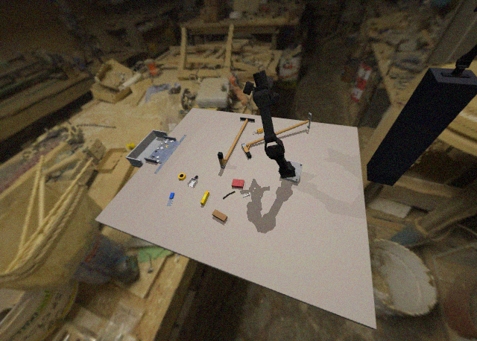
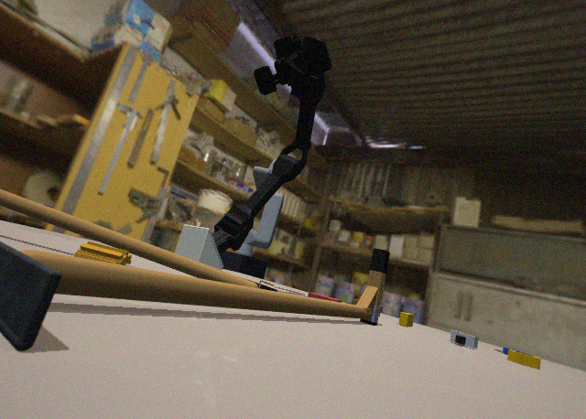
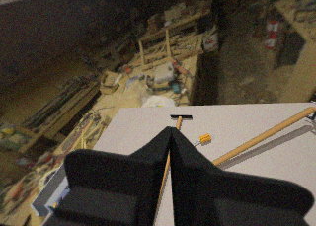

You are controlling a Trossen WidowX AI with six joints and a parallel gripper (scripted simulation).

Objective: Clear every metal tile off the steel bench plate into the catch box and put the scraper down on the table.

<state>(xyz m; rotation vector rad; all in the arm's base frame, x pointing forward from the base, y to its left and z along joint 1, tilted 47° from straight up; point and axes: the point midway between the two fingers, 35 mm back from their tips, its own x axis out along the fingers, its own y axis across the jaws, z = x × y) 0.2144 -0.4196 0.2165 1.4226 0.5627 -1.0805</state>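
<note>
My gripper tip is 22 cm short of the long scraper, 7 cm to the left of it and 43 cm above it. Also, from my gripper tip: black wire 7 cm ahead, 42 cm to the left, 49 cm below; then orange piece 8 cm ahead, 24 cm to the right, 48 cm below; then red block 5 cm ahead, 32 cm to the left, 48 cm below.
</note>
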